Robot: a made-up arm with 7 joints.
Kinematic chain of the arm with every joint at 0, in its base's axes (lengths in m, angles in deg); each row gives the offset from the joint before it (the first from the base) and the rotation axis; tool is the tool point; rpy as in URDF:
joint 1: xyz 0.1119 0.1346 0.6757 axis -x
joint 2: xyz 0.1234 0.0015 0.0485 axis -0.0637 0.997 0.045
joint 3: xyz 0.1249 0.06 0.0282 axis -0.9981 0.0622 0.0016
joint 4: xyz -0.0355 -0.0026 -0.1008 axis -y
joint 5: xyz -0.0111 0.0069 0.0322 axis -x
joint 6: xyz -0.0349 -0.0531 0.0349 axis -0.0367 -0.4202 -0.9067
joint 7: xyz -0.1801 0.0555 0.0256 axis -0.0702 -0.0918 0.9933
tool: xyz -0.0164 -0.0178 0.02 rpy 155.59 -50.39 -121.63
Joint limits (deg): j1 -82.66..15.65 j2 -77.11..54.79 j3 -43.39..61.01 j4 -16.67..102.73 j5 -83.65..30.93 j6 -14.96..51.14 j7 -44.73..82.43
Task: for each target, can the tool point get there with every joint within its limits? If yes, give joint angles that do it. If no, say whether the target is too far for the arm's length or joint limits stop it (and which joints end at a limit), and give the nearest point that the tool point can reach.
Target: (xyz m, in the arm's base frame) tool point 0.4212 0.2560 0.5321
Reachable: yes | joints 5.58 -39.38 11.26 89.44 -3.37 45.10 -32.08
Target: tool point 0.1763 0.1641 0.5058
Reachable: yes | joints -24.31 -4.97 34.08 68.80 -12.39 26.48 31.07
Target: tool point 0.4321 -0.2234 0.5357
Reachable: no: joint limits stop it (at a limit: joint 2, joint 4, joint 5, joint 6) | nearest point 0.3885 -0.1453 0.5662 | short by 0.095 m
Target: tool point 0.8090 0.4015 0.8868
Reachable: no: too far | nearest point 0.5700 0.3225 0.8243 | short by 0.259 m
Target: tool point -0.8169 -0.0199 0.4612
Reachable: no: too far | nearest point -0.0586 0.1140 0.5605 | short by 0.776 m
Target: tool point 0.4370 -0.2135 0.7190
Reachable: no: joint limits stop it (at a limit: joint 2, joint 4, joint 5, joint 6) | nearest point 0.4036 -0.1555 0.7118 | short by 0.067 m
